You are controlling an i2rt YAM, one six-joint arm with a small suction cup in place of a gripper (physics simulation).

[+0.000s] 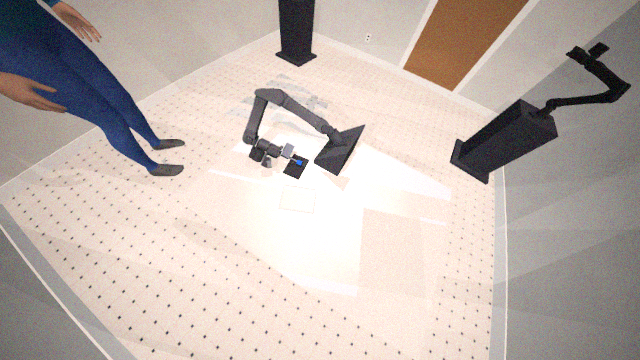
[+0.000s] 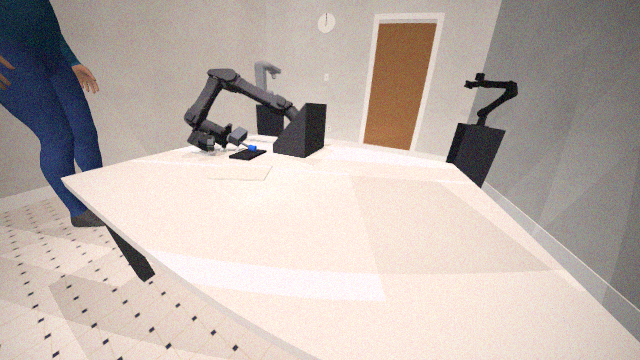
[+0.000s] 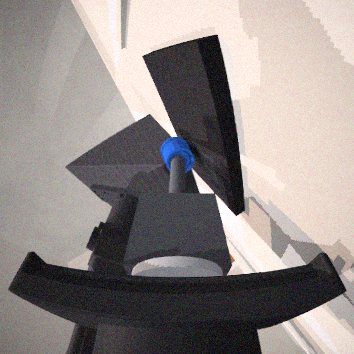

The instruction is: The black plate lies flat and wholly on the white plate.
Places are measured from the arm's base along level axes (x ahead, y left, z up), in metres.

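Pixels of known places: hand, its tool point: [image 1: 301, 163] [image 2: 255, 149] [image 3: 177, 148]; arm's base, origin of its link: [image 1: 338, 142] [image 2: 300, 122] [image 3: 131, 196].
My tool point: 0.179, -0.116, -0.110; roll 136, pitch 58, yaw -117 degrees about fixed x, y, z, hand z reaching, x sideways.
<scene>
For each thing: its top centre in the pictures, then the offset to it from my tool point, as dx, dy, dz.
- black plate, centre of its top: [image 3: 190, 135] [image 2: 248, 152] [image 1: 296, 165] +0.024, -0.017, -0.011
- white plate, centre of its top: [image 2: 242, 170] [image 1: 298, 198] +0.172, +0.116, -0.015
The black plate [image 1: 294, 169] [image 2: 245, 155] [image 3: 192, 82] is beside the white plate [image 1: 296, 200] [image 2: 240, 173], on its side towards the arm's base, with a gap between them. It is at or very near the table's height; I cannot tell if it is lifted. The suction cup [image 1: 299, 162] [image 2: 252, 148] [image 3: 177, 152] comes down at a slant and is shut on the black plate's upper face, near the edge on the base side. The exact contact is partly hidden. The white plate is pale and hard to see against the bright table; nothing lies on it.
The arm's black wedge base [image 1: 345, 152] [image 2: 307, 132] [image 3: 120, 150] stands close beside the black plate. A person [image 1: 107, 107] [image 2: 60, 100] stands at the left. Another arm on a black stand [image 1: 510, 140] [image 2: 475, 150] is at the right.
</scene>
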